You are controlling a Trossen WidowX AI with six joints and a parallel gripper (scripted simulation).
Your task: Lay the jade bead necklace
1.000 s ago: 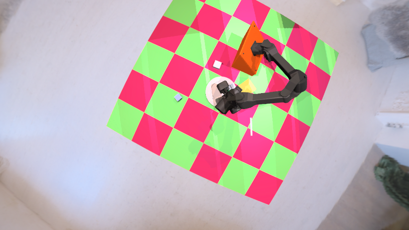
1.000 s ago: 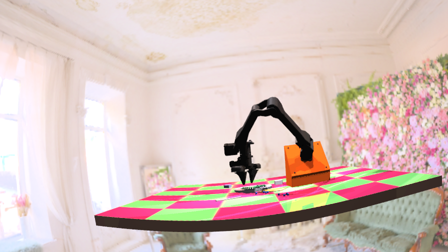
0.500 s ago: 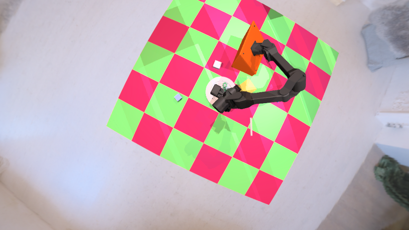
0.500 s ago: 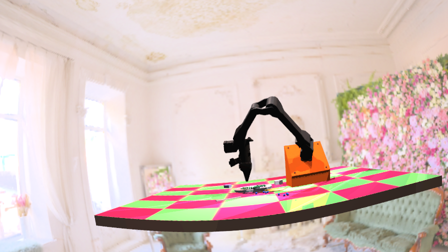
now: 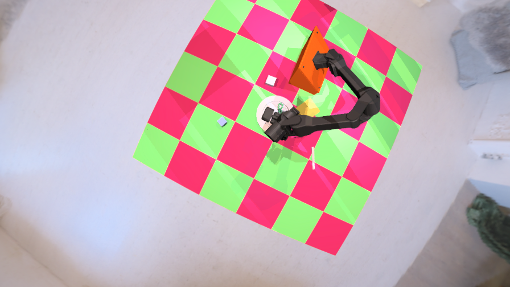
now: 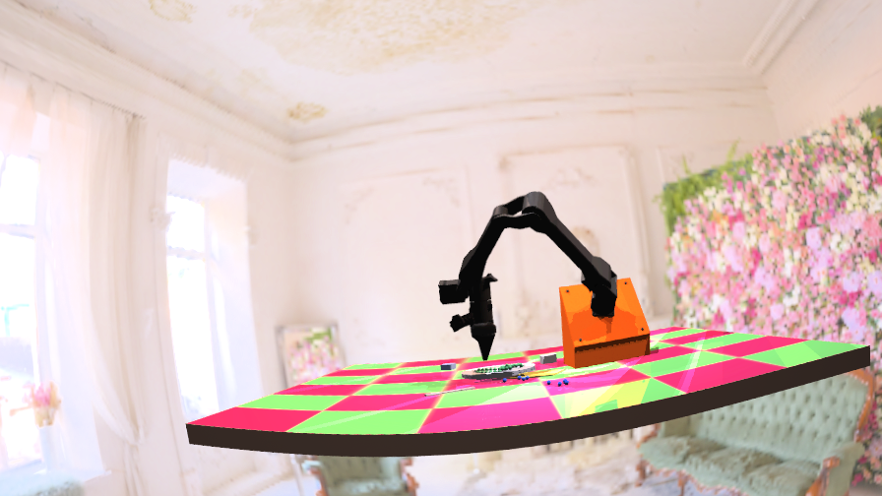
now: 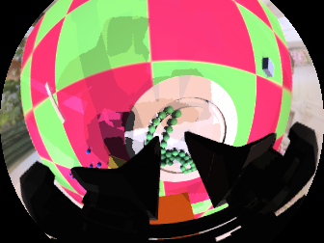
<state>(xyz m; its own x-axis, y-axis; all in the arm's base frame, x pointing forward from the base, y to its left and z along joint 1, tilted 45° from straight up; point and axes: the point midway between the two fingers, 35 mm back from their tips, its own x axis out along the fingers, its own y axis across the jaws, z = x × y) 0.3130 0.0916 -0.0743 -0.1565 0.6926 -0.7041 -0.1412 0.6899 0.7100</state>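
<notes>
My gripper tip is now 3 cm past the round bead board, 3 cm to the left of it and 3 cm above it. The rest, counted from my gripper tip: white cube (17 cm behind, 15 cm to the right, 3 cm below); then thin white stick (5 cm ahead, 25 cm to the left, 4 cm below); then yellow patch (14 cm behind, 9 cm to the left, 4 cm below).
</notes>
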